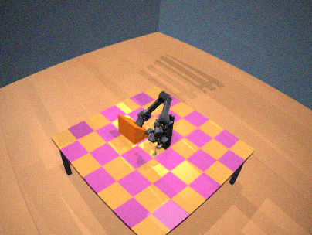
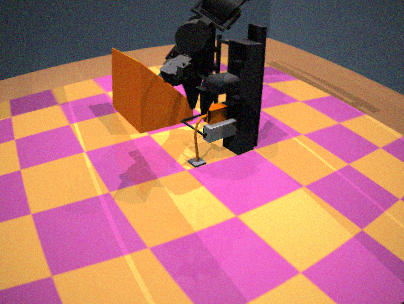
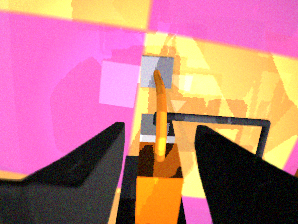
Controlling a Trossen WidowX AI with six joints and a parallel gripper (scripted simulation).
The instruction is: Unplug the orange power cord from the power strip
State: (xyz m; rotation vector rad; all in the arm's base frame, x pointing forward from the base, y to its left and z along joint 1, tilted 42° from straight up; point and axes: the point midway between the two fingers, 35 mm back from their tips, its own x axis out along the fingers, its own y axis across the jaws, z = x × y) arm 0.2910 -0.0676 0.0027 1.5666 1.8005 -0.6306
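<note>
Right now the orange plug is 70 mm to the left of my gripper tip, 20 mm behind it and 10 mm below it. Round my gripper tip: grey plate: 120 mm below.
</note>
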